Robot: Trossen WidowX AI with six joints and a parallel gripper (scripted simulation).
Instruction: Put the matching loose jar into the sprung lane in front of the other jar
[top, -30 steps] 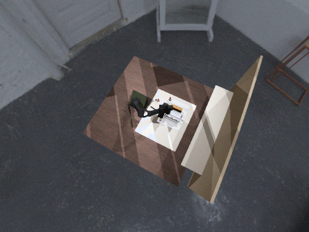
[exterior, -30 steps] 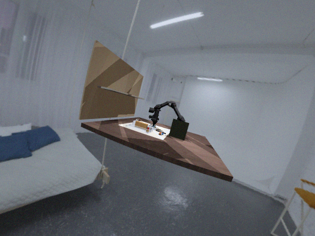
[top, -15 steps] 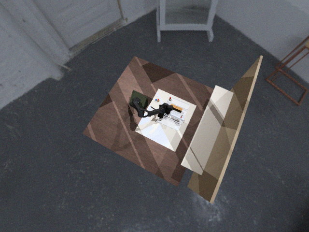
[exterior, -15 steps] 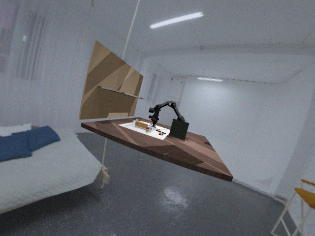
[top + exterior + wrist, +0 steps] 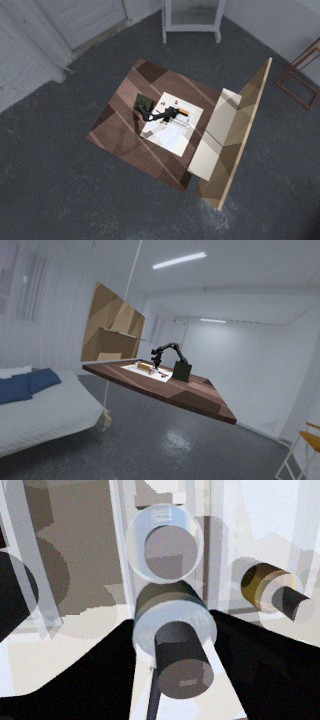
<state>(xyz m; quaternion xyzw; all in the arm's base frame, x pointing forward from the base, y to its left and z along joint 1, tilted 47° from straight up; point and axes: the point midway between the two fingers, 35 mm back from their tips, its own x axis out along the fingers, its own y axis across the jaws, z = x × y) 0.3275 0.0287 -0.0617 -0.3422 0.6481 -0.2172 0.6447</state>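
My gripper tip is now 11 cm past the thin black stick and 5 cm above it. Round my gripper tip: white lane fixture: 14 cm ahead, 5 cm to the left, 4 cm below; white shelf: 51 cm ahead, 4 cm to the left, 31 cm above.
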